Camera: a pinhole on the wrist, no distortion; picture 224 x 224 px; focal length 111.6 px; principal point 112.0 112.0 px. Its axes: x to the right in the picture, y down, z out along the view. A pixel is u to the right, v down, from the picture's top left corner.
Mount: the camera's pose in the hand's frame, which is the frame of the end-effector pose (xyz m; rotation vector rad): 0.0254 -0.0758 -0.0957 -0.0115 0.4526 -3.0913
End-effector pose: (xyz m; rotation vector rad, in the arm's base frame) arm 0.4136 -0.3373 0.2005 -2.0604 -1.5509 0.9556
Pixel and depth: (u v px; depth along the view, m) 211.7 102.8 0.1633
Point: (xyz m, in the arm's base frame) 0.2718 -0.4208 0.2638
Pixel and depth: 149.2 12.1 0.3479
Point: 0.2469 -0.4920 -0.0798
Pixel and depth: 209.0 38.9 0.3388
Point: 0.1846 -0.6295 0.0513
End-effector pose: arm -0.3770 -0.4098 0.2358 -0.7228 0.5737 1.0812
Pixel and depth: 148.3 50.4 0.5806
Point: -0.4553 -0.0634 0.6944
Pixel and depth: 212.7 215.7 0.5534
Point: 0.1557 -0.6660 0.9343
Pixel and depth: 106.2 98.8 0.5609
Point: -0.1632 -0.0734 0.5298
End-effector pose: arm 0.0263 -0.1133 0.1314 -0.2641 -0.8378 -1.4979
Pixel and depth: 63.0 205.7 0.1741
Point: -0.2451 -0.2041 0.1297
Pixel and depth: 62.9 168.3 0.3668
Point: -0.3982 -0.1708 0.2757
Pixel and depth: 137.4 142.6 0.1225
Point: -0.1120 -0.1203 0.0914
